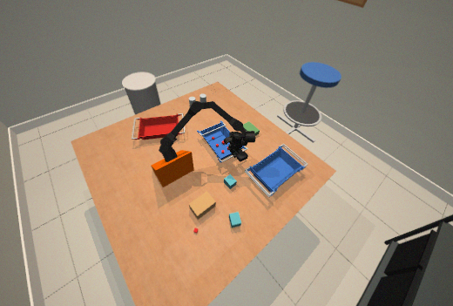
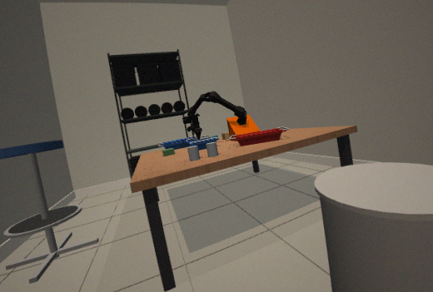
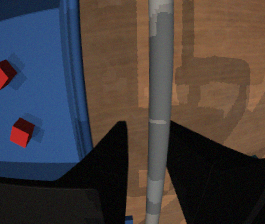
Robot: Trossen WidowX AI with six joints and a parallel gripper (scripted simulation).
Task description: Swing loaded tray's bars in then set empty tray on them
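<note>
Right now my gripper tip is 530 mm to the right of the red tray, 270 mm past it and 10 mm above it. From my gripper tip the other things lie so: green block (280 mm ahead, 140 mm to the left, 40 mm below); then tan block (340 mm behind, 130 mm to the right, 30 mm below); then small red cube (440 mm behind, 220 mm to the right, 50 mm below).
</note>
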